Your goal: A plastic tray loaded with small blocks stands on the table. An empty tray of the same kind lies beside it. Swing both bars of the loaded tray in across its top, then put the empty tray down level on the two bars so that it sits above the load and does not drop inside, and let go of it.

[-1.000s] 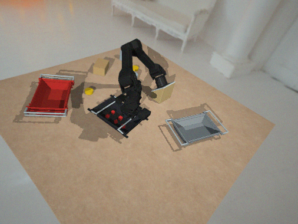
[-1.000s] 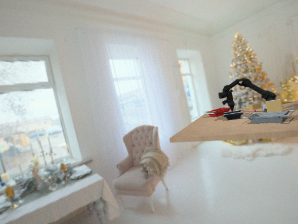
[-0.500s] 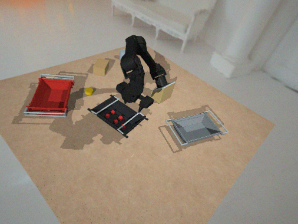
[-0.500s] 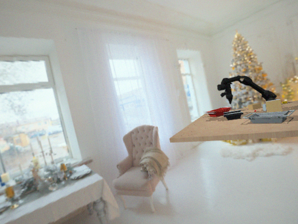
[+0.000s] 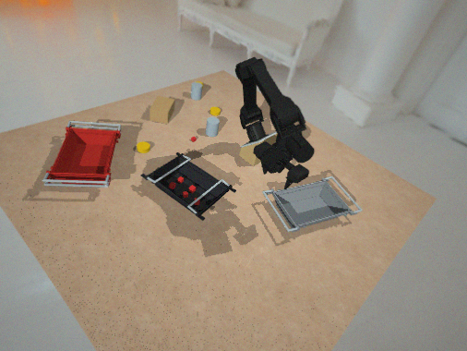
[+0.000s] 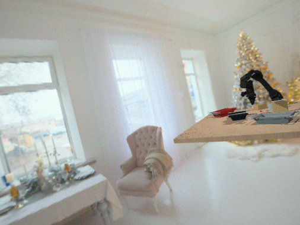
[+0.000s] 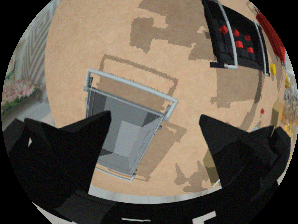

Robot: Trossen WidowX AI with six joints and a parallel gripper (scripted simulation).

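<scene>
The grey tray lies 140 mm behind my gripper tip, 90 mm to the left of it and 110 mm below it. From my gripper tip the other things lie so: cardboard box (10 mm ahead, 690 mm to the right, 120 mm below); then small red block (10 mm behind, 460 mm to the right, 140 mm below).
</scene>
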